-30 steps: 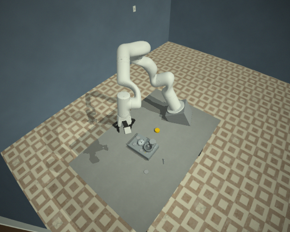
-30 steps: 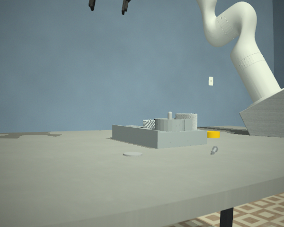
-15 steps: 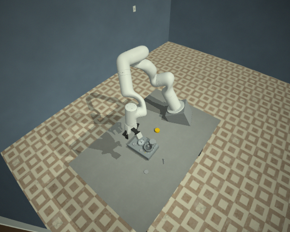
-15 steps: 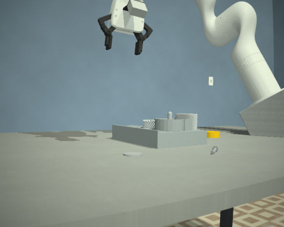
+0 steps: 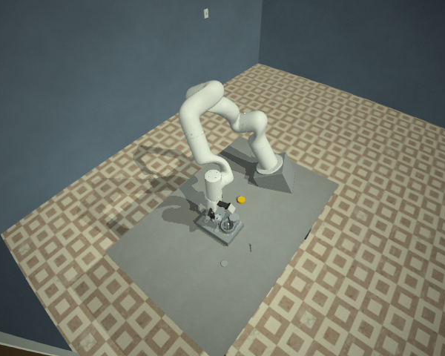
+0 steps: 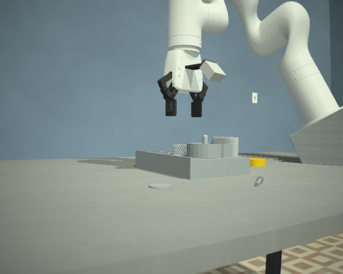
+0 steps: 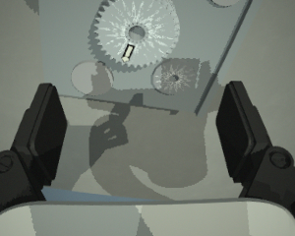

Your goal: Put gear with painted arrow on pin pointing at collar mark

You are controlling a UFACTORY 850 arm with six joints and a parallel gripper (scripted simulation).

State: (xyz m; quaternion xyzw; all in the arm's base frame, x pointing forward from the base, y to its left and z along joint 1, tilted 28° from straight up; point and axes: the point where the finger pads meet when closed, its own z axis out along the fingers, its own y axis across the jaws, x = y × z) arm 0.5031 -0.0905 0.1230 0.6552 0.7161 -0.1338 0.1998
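Now: hand 9 cm above the gear. From my hand the other things lie so: flat grey disc 21 cm ahead, 17 cm to the left, 14 cm below; small bolt 26 cm to the left, 14 cm below, 5 cm ahead; yellow puck 23 cm behind, 13 cm below, 6 cm to the left.
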